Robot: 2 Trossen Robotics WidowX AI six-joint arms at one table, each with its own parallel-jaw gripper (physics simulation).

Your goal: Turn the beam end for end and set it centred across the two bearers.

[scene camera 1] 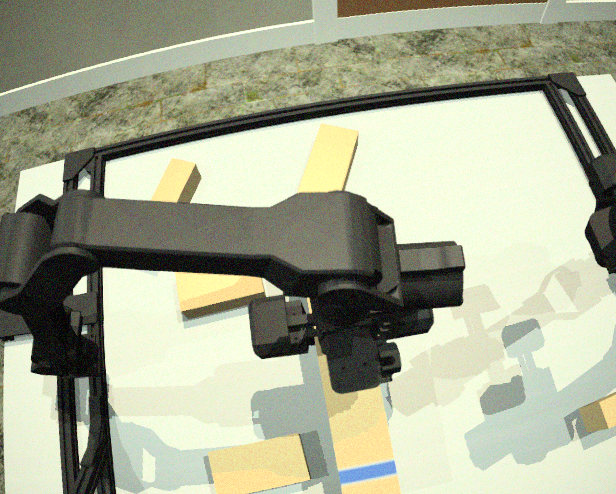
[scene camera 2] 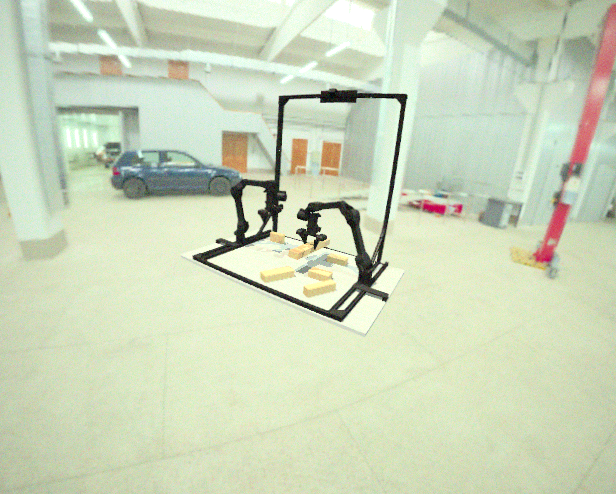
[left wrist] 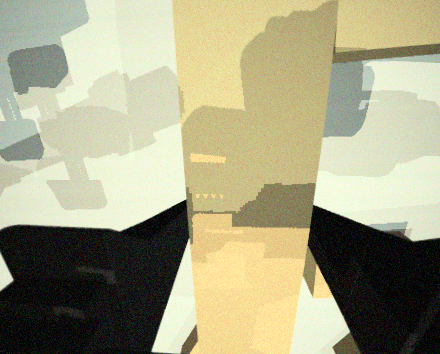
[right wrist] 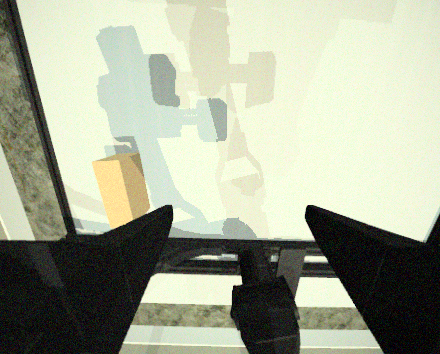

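Seen in the pictures: left gripper, between the fingertips: [scene camera 2: 310,247] [left wrist: 245,206]; right gripper, between the fingertips: [scene camera 2: 269,223] [right wrist: 238,211]; left arm's base, origin of its link: [scene camera 1: 77,356] [scene camera 2: 364,282]; right arm's base, origin of its link: [scene camera 2: 240,242] [right wrist: 253,261].
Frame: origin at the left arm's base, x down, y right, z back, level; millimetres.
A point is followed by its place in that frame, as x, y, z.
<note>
The long wooden beam [scene camera 1: 354,437] {-99, 176, -374} [scene camera 2: 299,251] {-108, -94, -366} [left wrist: 220,80] {-101, 121, -396} runs lengthwise down scene camera 1, with its blue band [scene camera 1: 367,471] {-98, 217, -381} near the bottom edge. Its shadow lies apart from it, so it is raised above the table. Its red band does not show; the arm covers its upper part. My left gripper [scene camera 1: 331,347] {-83, 53, -383} [scene camera 2: 311,242] {-83, 53, -383} [left wrist: 245,206] {-83, 53, -383} is shut on the beam, one finger on each long side. My right gripper [scene camera 2: 269,210] [right wrist: 238,211] {-167, 61, -709} is open and empty, above the table and away from the beam. Which blocks are the two bearers I cannot tell.
Plain wooden blocks lie at the upper left [scene camera 1: 174,180] {-25, -253, -180}, upper middle [scene camera 1: 329,159] {-19, -242, -426}, left of the beam [scene camera 1: 221,295] {-19, -51, -236}, lower left [scene camera 1: 257,463] {-19, 184, -252} and right edge [scene camera 1: 606,412] {-44, 228, -712} [right wrist: 117,192] {-44, 221, -754}. A black frame [scene camera 1: 318,110] {0, -361, -430} [scene camera 2: 262,285] {-1, -371, -396} borders the table.
</note>
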